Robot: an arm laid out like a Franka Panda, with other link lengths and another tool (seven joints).
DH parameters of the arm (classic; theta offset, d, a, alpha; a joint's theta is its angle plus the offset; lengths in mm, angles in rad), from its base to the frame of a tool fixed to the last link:
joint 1: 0 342.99 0 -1.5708
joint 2: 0 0 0 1.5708
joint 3: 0 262.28 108.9 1.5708
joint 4: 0 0 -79.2 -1.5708
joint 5: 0 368.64 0 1.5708
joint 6: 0 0 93.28 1.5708
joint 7: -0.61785 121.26 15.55 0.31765
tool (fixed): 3.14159 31.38 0 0
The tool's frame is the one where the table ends.
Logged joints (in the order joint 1, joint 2, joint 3, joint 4, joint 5, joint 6, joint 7), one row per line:
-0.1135 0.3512 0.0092 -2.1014 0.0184 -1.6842 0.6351
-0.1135 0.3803 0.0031 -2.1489 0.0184 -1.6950 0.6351
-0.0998 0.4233 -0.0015 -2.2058 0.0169 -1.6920 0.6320
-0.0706 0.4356 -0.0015 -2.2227 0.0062 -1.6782 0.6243
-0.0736 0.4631 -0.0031 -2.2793 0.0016 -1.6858 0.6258
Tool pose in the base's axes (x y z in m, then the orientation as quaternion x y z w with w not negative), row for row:
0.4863 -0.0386 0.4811 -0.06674 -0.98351 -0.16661 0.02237
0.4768 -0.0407 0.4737 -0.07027 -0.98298 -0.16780 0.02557
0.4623 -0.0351 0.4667 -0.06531 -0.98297 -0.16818 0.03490
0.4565 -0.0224 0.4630 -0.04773 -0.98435 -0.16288 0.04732
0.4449 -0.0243 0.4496 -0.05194 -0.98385 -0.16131 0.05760
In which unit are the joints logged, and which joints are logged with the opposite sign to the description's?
The joints are logged in radians. Opposite sign: joint 2, joint 6.
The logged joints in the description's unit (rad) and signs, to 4 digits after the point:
-0.1135 -0.3512 0.0092 -2.1014 0.0184 1.6842 0.6351
-0.1135 -0.3803 0.0031 -2.1489 0.0184 1.6950 0.6351
-0.0998 -0.4233 -0.0015 -2.2058 0.0169 1.6920 0.6320
-0.0706 -0.4356 -0.0015 -2.2227 0.0062 1.6782 0.6243
-0.0736 -0.4631 -0.0031 -2.2793 0.0016 1.6858 0.6258

